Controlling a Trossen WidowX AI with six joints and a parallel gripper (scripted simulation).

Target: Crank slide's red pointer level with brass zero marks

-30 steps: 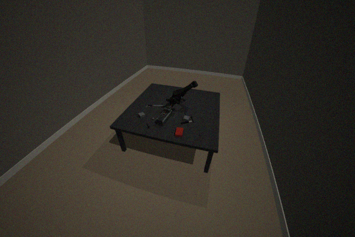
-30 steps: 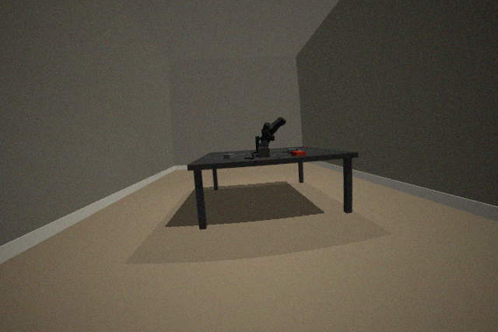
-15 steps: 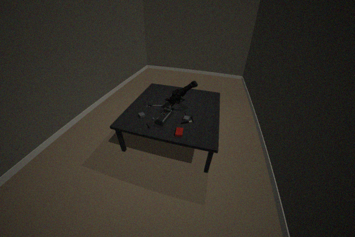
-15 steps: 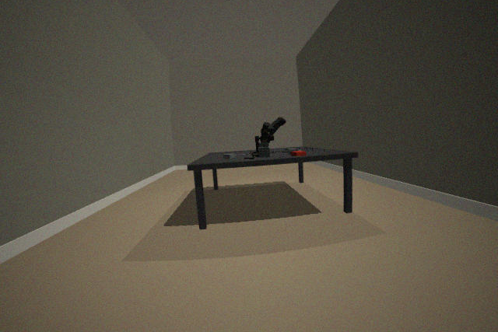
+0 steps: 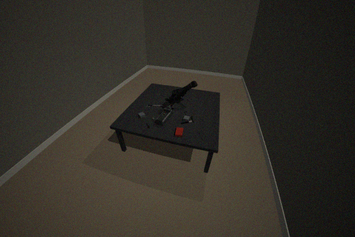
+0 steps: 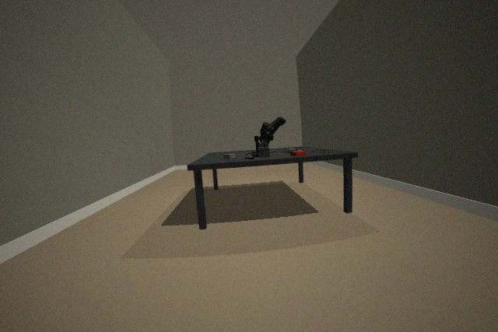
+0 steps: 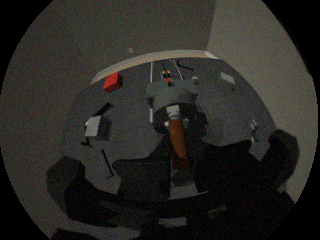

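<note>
Right now the red pointer is 12 cm ahead of my gripper tip, 4 cm to the right of it and 1 cm below it. From my gripper tip the other things lie so: crank handle (2 cm behind, 3 cm above).
</note>
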